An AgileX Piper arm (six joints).
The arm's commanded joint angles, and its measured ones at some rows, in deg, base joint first. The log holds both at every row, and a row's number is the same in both.
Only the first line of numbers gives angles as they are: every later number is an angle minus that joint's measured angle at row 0.
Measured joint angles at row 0:
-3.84, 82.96, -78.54, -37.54, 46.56, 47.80
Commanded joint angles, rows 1 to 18:
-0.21, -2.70, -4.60, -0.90, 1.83, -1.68
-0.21, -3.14, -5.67, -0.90, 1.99, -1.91
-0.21, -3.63, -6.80, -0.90, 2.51, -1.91
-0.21, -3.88, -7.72, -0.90, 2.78, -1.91
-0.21, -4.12, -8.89, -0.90, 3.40, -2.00
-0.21, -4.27, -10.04, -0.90, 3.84, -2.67
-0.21, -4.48, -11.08, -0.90, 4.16, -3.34
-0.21, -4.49, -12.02, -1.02, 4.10, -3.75
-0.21, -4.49, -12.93, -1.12, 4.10, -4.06
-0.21, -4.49, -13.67, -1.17, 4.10, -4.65
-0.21, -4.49, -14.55, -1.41, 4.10, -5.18
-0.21, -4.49, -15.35, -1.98, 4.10, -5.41
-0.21, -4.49, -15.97, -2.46, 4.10, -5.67
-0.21, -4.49, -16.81, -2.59, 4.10, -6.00
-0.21, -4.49, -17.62, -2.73, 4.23, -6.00
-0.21, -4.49, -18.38, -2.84, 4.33, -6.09
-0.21, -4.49, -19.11, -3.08, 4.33, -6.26
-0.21, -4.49, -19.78, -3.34, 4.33, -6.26
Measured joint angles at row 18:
0.00, -4.22, -17.06, -1.87, 4.28, -5.18
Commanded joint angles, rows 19 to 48:
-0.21, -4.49, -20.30, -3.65, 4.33, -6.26
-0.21, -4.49, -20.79, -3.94, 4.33, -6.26
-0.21, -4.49, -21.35, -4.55, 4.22, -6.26
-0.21, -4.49, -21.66, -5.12, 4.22, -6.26
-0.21, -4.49, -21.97, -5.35, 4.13, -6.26
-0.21, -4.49, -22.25, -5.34, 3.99, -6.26
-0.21, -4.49, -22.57, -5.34, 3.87, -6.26
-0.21, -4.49, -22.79, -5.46, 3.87, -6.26
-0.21, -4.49, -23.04, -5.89, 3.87, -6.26
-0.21, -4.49, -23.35, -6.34, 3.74, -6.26
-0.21, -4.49, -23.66, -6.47, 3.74, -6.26
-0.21, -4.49, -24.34, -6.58, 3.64, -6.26
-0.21, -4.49, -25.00, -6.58, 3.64, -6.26
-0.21, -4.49, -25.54, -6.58, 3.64, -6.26
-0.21, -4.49, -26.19, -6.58, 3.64, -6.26
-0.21, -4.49, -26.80, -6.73, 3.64, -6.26
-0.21, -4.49, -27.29, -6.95, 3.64, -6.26
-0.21, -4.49, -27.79, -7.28, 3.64, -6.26
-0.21, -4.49, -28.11, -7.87, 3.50, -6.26
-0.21, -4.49, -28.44, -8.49, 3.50, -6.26
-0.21, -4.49, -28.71, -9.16, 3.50, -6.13
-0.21, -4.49, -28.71, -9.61, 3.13, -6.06
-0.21, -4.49, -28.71, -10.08, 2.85, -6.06
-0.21, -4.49, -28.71, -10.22, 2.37, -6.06
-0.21, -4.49, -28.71, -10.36, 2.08, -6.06
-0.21, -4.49, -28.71, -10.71, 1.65, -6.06
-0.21, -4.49, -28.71, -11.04, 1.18, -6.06
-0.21, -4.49, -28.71, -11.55, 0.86, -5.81
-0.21, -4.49, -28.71, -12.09, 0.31, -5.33
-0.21, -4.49, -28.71, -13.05, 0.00, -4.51
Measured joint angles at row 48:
0.00, -4.36, -28.20, -10.01, 2.53, -5.97
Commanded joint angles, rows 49 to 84:
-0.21, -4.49, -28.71, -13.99, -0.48, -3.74
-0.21, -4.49, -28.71, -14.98, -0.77, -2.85
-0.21, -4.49, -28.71, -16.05, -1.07, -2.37
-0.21, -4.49, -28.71, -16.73, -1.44, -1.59
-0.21, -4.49, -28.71, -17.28, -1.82, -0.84
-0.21, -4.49, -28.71, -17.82, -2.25, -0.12
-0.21, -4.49, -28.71, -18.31, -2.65, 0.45
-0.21, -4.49, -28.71, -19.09, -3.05, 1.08
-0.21, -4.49, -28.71, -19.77, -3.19, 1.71
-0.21, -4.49, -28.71, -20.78, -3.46, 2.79
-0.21, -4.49, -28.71, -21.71, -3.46, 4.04
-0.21, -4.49, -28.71, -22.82, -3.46, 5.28
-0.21, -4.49, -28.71, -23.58, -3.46, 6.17
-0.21, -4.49, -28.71, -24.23, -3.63, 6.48
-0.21, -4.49, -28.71, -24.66, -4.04, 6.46
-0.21, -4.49, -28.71, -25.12, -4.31, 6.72
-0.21, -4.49, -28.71, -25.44, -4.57, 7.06
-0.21, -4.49, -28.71, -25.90, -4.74, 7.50
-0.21, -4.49, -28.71, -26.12, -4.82, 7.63
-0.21, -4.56, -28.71, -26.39, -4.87, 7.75
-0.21, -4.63, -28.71, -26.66, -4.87, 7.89
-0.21, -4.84, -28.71, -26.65, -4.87, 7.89
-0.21, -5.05, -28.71, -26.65, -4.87, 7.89
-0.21, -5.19, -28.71, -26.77, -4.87, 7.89
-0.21, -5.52, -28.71, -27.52, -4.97, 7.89
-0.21, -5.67, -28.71, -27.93, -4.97, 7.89
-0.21, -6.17, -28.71, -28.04, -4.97, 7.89
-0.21, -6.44, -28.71, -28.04, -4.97, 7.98
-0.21, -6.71, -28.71, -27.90, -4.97, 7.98
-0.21, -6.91, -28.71, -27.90, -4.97, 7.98
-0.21, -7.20, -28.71, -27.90, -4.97, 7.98
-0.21, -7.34, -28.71, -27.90, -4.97, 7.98
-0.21, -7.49, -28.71, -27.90, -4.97, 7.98
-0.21, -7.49, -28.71, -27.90, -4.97, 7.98
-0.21, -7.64, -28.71, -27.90, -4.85, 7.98
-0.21, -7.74, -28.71, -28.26, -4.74, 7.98
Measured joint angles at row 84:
0.00, -7.01, -28.43, -26.91, -4.33, 7.87
